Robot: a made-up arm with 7 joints. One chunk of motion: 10 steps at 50 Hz.
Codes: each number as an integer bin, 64 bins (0 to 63) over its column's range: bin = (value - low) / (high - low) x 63, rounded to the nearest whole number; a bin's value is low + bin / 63 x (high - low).
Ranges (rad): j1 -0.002..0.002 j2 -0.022..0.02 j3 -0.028..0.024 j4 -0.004..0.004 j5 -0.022..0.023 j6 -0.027..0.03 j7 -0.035..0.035
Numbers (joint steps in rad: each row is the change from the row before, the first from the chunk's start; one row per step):
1: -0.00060 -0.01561 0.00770 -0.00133 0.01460 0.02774 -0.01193
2: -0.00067 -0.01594 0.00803 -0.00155 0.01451 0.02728 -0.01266
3: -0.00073 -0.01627 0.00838 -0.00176 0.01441 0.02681 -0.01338
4: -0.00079 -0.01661 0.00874 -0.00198 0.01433 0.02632 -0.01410
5: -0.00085 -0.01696 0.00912 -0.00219 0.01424 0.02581 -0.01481
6: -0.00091 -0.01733 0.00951 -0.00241 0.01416 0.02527 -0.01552
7: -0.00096 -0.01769 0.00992 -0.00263 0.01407 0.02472 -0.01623
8: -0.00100 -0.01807 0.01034 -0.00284 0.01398 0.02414 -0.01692
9: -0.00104 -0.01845 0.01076 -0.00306 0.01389 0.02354 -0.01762
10: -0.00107 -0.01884 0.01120 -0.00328 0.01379 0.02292 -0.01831
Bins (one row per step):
1: 22 10 43 21 51 61 21
2: 21 9 44 19 51 60 20
3: 20 9 44 18 51 59 19
4: 19 8 45 16 51 59 19
5: 18 8 45 14 51 58 18
6: 17 7 45 13 51 58 18
7: 16 6 46 11 50 57 17
8: 16 6 46 9 50 57 16
9: 15 5 47 7 50 56 16
10: 15 5 47 6 50 55 15

